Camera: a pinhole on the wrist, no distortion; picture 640 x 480 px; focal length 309.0 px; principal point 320.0 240.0 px. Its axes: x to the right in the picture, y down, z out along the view. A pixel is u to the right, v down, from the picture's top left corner.
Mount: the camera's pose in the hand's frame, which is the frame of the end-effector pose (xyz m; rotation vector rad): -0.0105 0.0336 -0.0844 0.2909 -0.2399 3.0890
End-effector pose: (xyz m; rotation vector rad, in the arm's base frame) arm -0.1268 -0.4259 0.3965 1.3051 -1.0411 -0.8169
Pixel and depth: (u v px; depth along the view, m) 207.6 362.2 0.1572
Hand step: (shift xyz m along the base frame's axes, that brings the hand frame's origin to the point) -0.0154 -0.0900 -0.0442
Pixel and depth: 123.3 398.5 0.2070
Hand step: -0.0088 -0.1806 -0.0857
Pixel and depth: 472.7 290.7 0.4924
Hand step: -0.4455 -0.0160 -0.1562
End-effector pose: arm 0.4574 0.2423 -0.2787 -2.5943 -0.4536 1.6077
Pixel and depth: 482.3 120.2 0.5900
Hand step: -0.5573 -0.2805 -0.1287
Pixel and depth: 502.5 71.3 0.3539
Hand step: -0.3108 -0.2388 -0.0602
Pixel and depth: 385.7 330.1 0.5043
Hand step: -0.4097 0.1292 -0.1202
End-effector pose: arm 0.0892 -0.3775 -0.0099 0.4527 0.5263 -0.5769
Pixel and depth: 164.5 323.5 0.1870
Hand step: 0.0769 -0.1181 -0.0222
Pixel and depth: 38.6 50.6 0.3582
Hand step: 0.4707 -0.1341 0.0067
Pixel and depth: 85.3 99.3 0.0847
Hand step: 0.0824 0.0203 -0.0326
